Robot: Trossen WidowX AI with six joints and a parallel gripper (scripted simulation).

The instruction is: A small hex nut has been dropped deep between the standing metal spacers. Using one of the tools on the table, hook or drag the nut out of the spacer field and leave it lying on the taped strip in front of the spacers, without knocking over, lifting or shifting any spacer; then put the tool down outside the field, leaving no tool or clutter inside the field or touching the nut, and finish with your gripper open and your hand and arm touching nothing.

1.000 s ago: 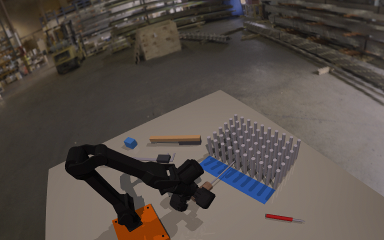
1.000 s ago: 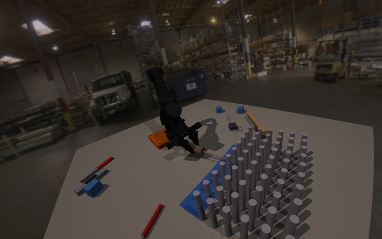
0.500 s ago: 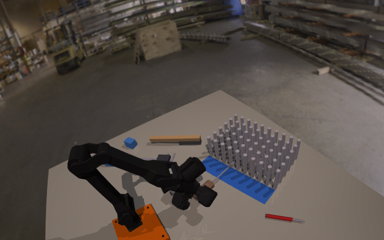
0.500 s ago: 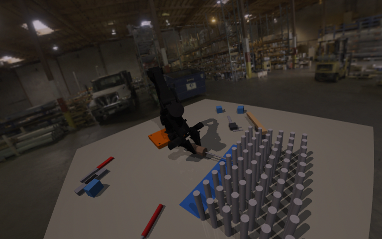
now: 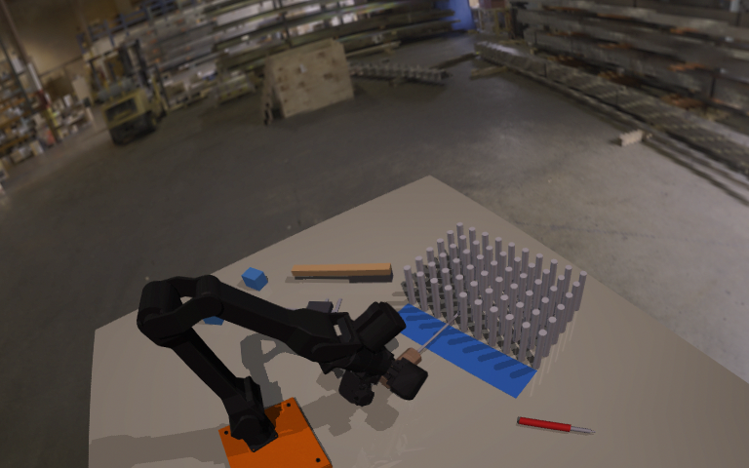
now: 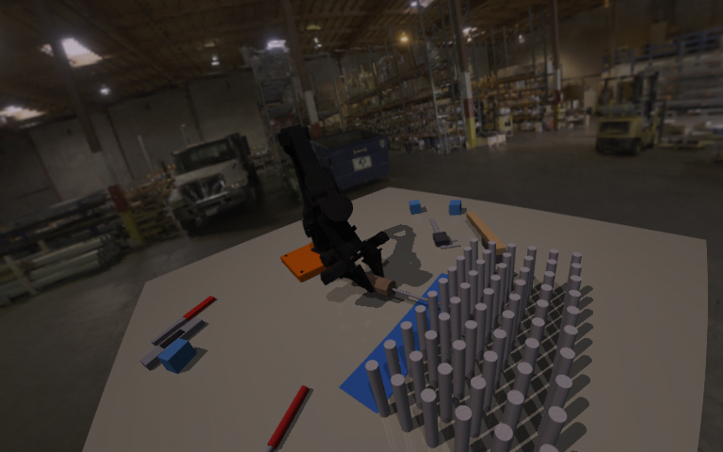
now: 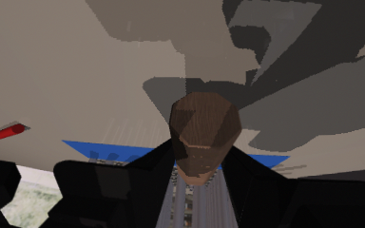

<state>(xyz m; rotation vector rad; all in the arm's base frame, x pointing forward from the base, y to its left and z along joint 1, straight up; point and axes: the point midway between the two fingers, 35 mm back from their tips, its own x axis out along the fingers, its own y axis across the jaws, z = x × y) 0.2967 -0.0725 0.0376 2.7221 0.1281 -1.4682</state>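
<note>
My gripper tip is 130 mm short of the blue taped strip, 30 mm to the left of it and 30 mm above it. The rest, counted from my gripper tip: rod: 100 mm ahead, 10 mm to the left; then red screwdriver: 110 mm ahead, 340 mm to the right, 20 mm below.
</note>
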